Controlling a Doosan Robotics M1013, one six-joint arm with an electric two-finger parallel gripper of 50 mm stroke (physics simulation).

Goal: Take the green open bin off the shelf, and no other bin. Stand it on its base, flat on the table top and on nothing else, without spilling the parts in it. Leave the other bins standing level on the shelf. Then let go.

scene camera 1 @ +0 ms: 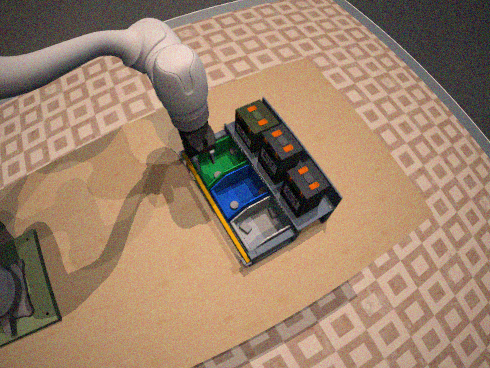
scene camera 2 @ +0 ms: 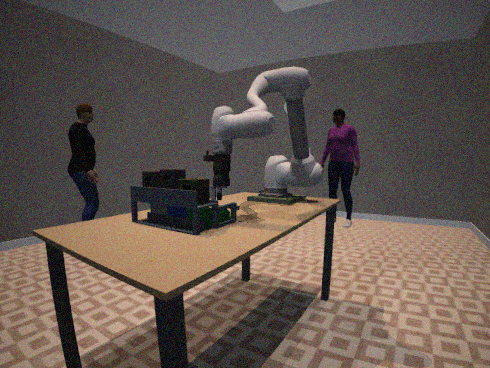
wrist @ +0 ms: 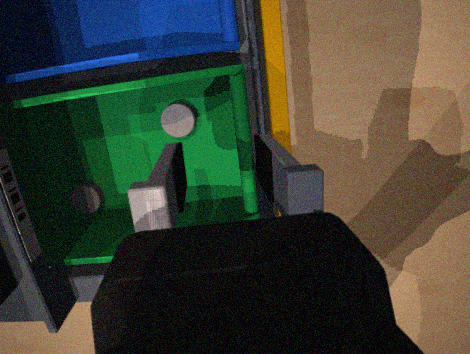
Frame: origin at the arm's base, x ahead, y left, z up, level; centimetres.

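Where they show: gripper, fingertip midpoint: (scene camera 1: 205,164) (wrist: 220,160); arm's base at its link origin: (scene camera 1: 6,294) (scene camera 2: 275,195).
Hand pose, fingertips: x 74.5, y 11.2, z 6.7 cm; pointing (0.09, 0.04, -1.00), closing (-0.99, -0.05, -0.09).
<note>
Each offset is from my fingertips to the top centre of the thing. "pt": to the spot under its first point. Level surfaces: height alone.
The green bin @(dx +6.7, dy +1.5, dz -1.1 cm) (scene camera 1: 231,161) (scene camera 2: 215,217) (wrist: 135,160) stands in the end place of the shelf's lower front row (scene camera 1: 272,248) (scene camera 2: 165,194). In the wrist view one round grey part @(dx +3.3, dy -0.7, dz -7.3 cm) (wrist: 178,120) lies near its front wall, and a darker round part @(dx +11.1, dy +5.1, dz -7.3 cm) (wrist: 87,197) lies farther back. My gripper (scene camera 1: 204,159) (scene camera 2: 218,194) (wrist: 220,160) points down at the bin's front wall, open and empty. In the wrist view one finger is over the inside of the bin and the other is on the outer side of that wall, by the yellow strip @(pt dx -3.1, dy -4.4, dz -2.7 cm) (wrist: 276,65). Fingertip depth is hard to tell.
A blue bin @(dx +7.8, dy -9.7, dz -1.1 cm) (scene camera 1: 242,189) (wrist: 160,25) is beside the green one, then a grey bin @(dx +8.8, dy -20.8, dz -1.1 cm) (scene camera 1: 260,226). Three dark boxes @(dx +16.5, dy +2.4, dz +10.7 cm) (scene camera 1: 256,120) @(dx +17.0, dy -9.5, dz +14.2 cm) (scene camera 1: 282,146) @(pt dx +16.3, dy -22.2, dz +13.0 cm) (scene camera 1: 305,186) stand on the raised rear row. The wooden table @(dz -9.2 cm) (scene camera 1: 150,300) (scene camera 2: 150,260) surrounds the shelf. Two people stand beyond the table.
</note>
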